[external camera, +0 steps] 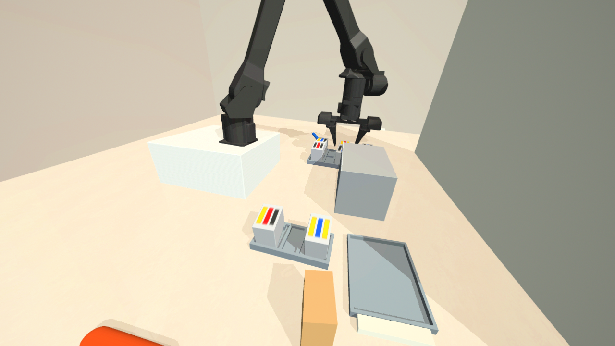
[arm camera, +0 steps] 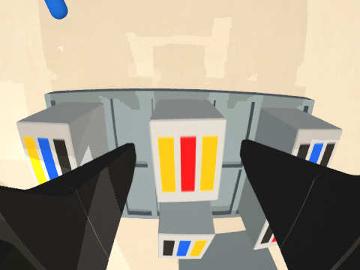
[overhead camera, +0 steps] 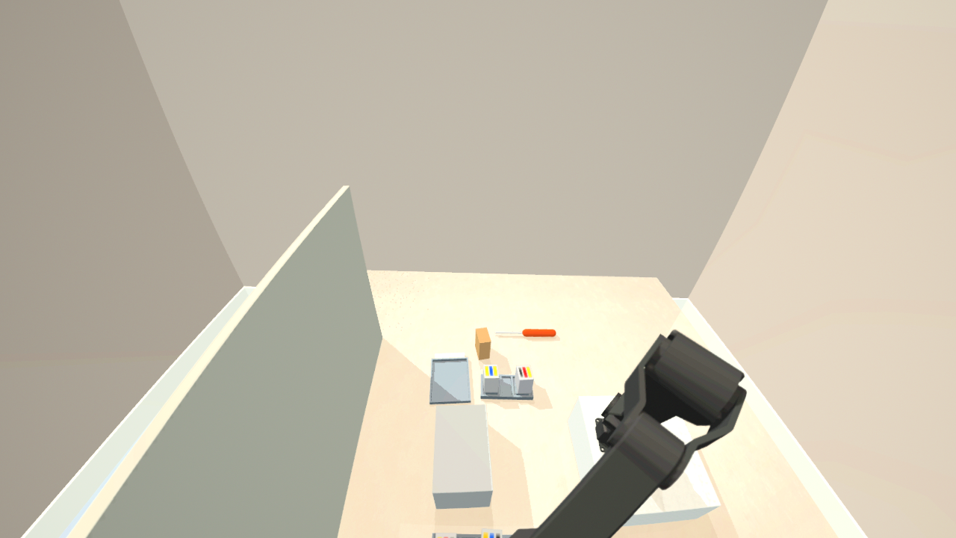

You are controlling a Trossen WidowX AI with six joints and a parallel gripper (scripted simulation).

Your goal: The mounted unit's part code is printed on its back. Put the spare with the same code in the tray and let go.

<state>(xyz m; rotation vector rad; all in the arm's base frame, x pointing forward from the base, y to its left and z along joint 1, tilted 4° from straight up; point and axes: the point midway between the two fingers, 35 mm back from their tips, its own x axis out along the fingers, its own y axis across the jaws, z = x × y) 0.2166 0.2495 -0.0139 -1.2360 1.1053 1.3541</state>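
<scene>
The grey tray lies 130 mm ahead of my gripper tip, 410 mm to the right of it and 30 mm below it. Also, from my gripper tip: grey-green wall panel (300 mm ahead, 180 mm to the right, 190 mm above); grey mounted unit (70 mm ahead, 200 mm to the right, 10 mm above); blue pen (130 mm behind, 130 mm to the left, 30 mm below).
</scene>
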